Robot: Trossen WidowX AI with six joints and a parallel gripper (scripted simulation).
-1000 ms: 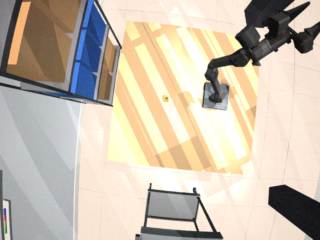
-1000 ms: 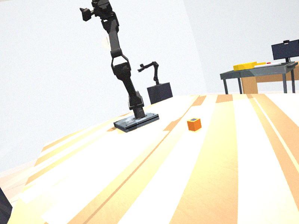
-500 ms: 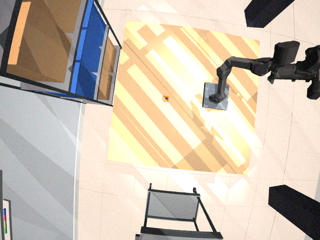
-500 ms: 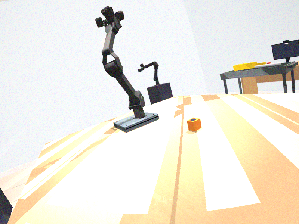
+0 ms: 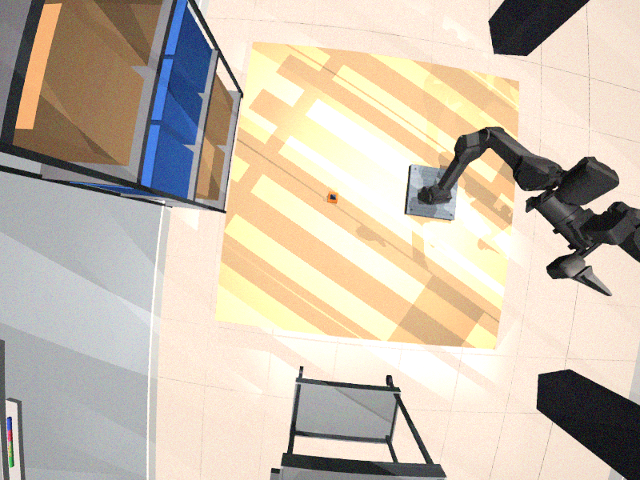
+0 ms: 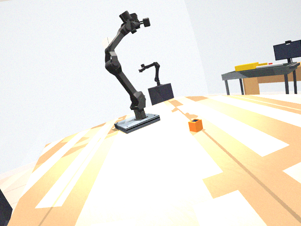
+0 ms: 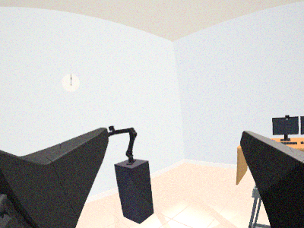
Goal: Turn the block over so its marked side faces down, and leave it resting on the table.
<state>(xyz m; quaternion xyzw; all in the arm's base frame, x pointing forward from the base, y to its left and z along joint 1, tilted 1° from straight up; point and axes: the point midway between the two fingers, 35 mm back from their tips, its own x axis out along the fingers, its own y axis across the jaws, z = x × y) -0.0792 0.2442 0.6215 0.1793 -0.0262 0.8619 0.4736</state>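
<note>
The block lies 500 mm ahead of my gripper tip, 280 mm to the right of it and 640 mm below it.
</note>
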